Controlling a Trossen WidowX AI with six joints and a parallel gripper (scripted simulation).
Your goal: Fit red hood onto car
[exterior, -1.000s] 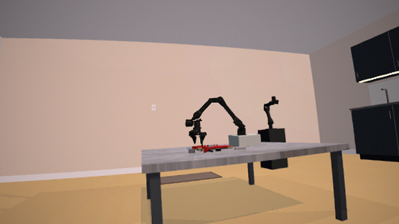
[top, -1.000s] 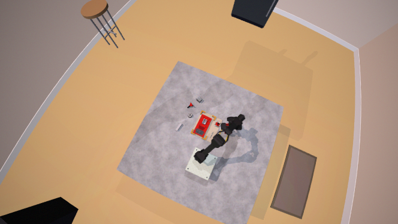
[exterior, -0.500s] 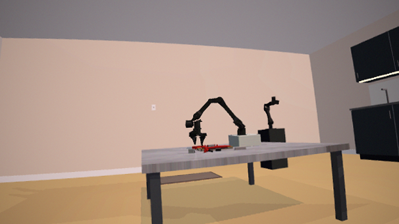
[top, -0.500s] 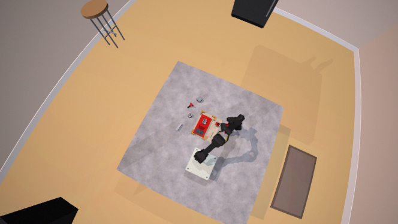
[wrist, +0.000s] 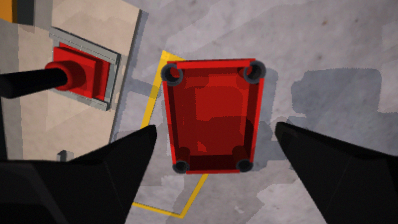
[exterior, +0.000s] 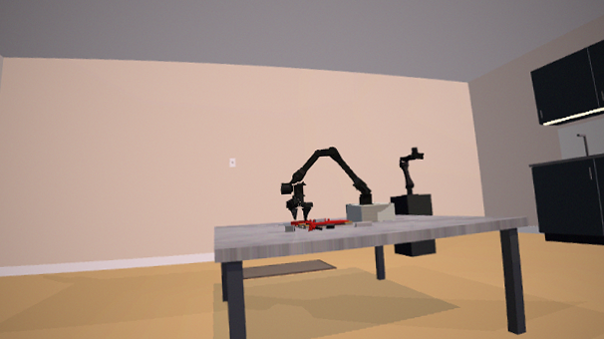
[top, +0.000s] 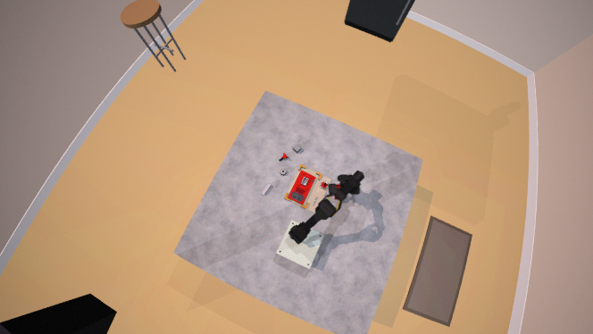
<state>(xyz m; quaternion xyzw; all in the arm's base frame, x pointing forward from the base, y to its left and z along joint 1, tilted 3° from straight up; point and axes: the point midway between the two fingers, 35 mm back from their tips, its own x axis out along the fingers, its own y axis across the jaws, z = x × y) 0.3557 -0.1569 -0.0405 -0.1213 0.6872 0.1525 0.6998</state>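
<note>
Right now the red hood is 2 cm below my gripper tip. The rest, counted from my gripper tip: beige jig plate 5 cm behind, 21 cm to the left, 2 cm below.
</note>
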